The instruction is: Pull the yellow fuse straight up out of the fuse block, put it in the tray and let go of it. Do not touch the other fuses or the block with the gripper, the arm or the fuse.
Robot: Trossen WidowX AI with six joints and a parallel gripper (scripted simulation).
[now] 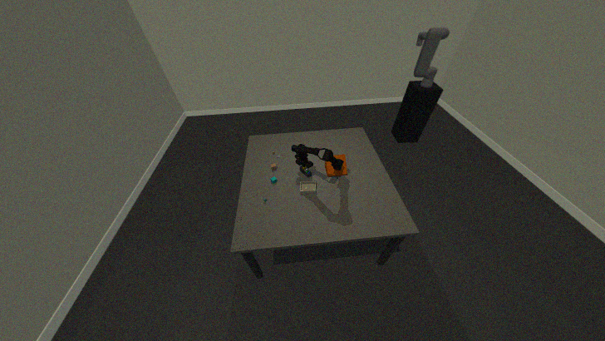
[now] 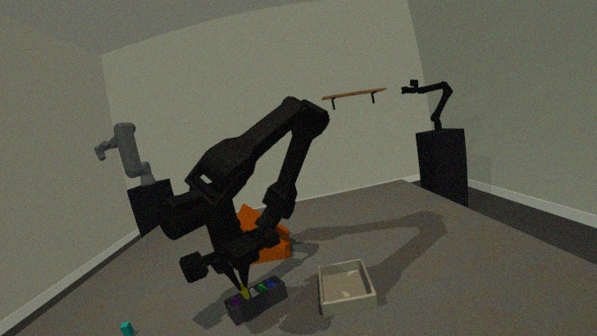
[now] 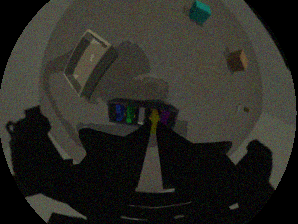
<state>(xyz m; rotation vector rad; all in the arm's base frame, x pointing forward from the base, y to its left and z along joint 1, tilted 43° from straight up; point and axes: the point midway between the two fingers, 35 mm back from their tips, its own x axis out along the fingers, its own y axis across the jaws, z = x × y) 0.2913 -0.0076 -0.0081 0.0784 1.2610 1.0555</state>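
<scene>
Now: gripper tip 200 mm to the right of the tray, 60 mm above it and 20 mm past it. Also, from my gripper tip: yellow fuse 10 mm below.
</scene>
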